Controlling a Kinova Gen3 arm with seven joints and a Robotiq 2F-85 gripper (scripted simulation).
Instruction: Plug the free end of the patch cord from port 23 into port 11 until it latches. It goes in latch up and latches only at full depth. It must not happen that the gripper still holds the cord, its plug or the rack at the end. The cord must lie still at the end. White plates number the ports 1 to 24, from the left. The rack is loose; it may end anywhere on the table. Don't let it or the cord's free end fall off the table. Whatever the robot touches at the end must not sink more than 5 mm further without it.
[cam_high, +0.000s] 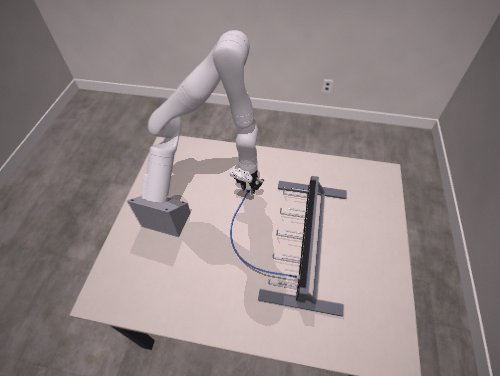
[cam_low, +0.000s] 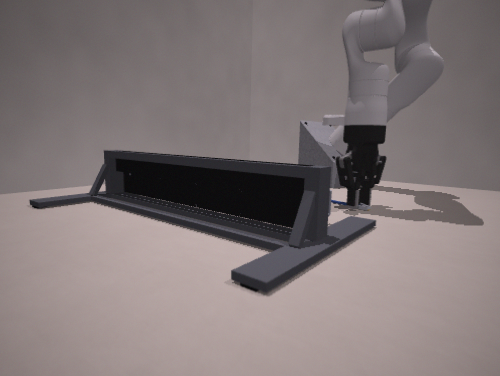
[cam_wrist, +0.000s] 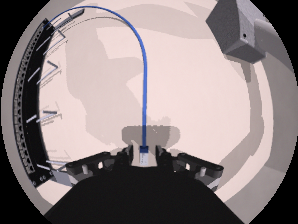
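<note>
The plug is 10 mm to the left of my hand and 10 mm below it.
</note>
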